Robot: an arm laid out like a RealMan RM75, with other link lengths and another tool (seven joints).
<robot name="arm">
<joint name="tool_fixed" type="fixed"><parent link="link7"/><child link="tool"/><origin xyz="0.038 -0.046 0.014" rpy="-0.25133 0 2.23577"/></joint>
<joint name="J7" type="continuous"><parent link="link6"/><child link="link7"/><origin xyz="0 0 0.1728" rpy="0 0 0"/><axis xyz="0 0 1"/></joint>
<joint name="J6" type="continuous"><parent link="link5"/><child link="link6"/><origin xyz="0 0 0" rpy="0 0 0"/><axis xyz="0 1 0"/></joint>
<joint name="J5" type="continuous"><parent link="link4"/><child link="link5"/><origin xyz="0 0 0.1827" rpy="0 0 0"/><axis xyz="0 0 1"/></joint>
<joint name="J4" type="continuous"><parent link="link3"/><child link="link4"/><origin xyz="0 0 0" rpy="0 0 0"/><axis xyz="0 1 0"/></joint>
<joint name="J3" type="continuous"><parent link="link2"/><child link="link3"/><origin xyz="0 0 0.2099" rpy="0 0 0"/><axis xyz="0 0 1"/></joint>
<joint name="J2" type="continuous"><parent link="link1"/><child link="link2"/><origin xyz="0 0 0" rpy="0 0 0"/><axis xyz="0 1 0"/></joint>
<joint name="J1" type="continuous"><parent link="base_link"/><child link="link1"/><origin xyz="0 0 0.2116" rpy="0 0 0"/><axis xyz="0 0 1"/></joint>
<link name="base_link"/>
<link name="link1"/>
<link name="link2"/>
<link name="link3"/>
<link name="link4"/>
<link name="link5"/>
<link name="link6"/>
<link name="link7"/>
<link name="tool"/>
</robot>
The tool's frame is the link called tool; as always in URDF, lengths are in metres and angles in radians. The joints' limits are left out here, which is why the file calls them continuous.
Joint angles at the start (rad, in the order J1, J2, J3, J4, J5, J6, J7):
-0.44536 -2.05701 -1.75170 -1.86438 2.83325 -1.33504 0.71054
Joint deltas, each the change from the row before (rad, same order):
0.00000 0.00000 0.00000 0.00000 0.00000 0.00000 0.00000
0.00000 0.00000 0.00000 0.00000 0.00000 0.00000 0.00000
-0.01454 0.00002 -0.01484 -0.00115 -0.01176 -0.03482 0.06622
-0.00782 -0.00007 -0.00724 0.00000 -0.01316 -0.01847 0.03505
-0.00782 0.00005 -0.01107 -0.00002 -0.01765 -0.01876 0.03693
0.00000 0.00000 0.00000 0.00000 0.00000 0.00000 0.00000
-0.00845 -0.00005 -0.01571 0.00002 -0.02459 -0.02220 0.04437
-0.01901 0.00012 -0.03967 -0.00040 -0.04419 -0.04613 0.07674
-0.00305 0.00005 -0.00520 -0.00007 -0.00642 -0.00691 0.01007
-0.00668 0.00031 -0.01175 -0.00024 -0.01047 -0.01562 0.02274
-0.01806 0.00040 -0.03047 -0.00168 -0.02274 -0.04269 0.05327
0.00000 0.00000 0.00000 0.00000 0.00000 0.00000 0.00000
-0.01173 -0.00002 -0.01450 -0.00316 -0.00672 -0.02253 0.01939
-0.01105 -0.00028 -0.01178 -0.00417 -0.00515 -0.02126 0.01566
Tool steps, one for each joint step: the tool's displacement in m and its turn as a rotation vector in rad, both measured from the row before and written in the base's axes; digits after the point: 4 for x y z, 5 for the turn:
0.0000 0.0000 0.0000 0.00000 0.00000 0.00000
0.0000 0.0000 0.0000 0.00000 0.00000 0.00000
0.0034 -0.0014 -0.0036 -0.04027 0.04270 -0.02529
0.0026 -0.0011 -0.0031 -0.02638 0.01715 -0.01608
0.0027 -0.0013 -0.0026 -0.02679 0.01353 -0.01743
0.0000 0.0000 0.0000 0.00000 0.00000 0.00000
0.0031 -0.0018 -0.0029 -0.03211 0.01220 -0.02147
0.0052 -0.0032 -0.0025 -0.05199 0.01581 -0.03558
0.0009 -0.0005 -0.0005 -0.00780 0.00176 -0.00534
0.0015 -0.0011 -0.0006 -0.01524 0.00704 -0.01078
0.0036 -0.0029 -0.0011 -0.03688 0.01726 -0.02454
0.0000 0.0000 0.0000 0.00000 0.00000 0.00000
0.0025 -0.0013 0.0002 -0.01414 0.00749 -0.01050
0.0026 -0.0014 0.0000 -0.01290 0.00683 -0.00973

